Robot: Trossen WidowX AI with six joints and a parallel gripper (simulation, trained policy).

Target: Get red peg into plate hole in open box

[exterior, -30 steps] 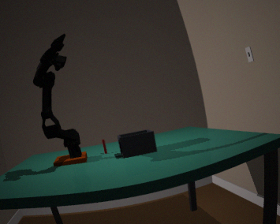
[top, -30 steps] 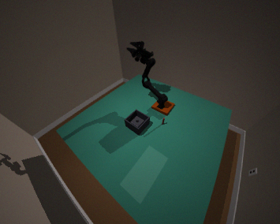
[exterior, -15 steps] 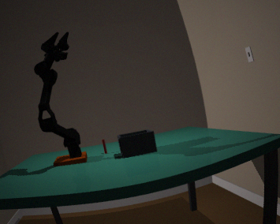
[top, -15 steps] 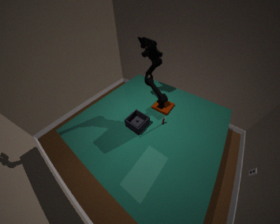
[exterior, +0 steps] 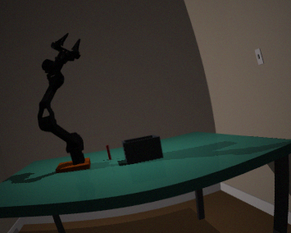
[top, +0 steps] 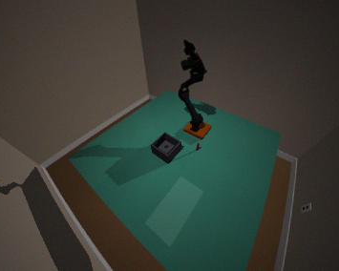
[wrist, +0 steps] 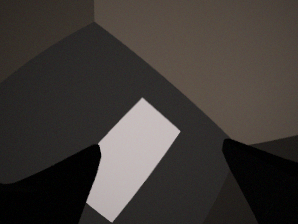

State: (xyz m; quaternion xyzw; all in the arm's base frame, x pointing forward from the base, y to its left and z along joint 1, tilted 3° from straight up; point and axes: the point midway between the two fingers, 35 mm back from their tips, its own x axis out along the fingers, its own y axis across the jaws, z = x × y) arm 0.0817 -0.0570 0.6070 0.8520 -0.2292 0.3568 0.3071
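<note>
Now: gripper tip 620 mm above the red peg, 210 mm to the right of it and 90 mm short of it. The rest, counted from my gripper tip: dark box (630 mm below, 240 mm ahead, 30 mm to the left).
</note>
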